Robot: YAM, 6 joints.
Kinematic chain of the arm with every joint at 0, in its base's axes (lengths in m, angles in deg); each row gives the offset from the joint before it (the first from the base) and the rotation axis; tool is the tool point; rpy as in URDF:
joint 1: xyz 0 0 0.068 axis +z
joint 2: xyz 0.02 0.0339 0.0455 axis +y
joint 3: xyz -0.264 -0.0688 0 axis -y
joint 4: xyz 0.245 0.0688 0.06 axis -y
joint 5: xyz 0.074 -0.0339 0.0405 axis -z
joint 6: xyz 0.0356 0 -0.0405 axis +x
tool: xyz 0 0 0 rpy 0 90 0
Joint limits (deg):
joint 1: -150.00..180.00
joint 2: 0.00..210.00
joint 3: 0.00..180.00
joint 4: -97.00..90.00
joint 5: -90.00..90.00
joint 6: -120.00..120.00
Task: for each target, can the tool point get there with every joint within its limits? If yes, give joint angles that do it. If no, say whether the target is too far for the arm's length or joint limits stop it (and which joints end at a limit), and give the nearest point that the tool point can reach.
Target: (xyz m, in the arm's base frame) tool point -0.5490 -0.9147 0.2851
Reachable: no: too far | nearest point -0.3281 -0.5467 0.2147 | short by 0.435 m
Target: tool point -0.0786 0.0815 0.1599
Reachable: yes | joints 134.36 63.10 30.25 -70.71 1.18 94.23
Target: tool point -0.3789 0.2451 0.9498
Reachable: no: too far | nearest point -0.2576 0.1667 0.6697 | short by 0.315 m
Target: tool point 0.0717 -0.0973 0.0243
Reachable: yes | joints -61.55 116.29 24.53 -39.60 -27.99 -25.97
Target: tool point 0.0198 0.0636 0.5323
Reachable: yes | joints -122.83 22.24 73.13 9.24 30.05 78.68
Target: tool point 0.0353 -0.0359 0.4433
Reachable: yes | joints -59.11 31.18 71.54 -46.38 -19.55 -32.89
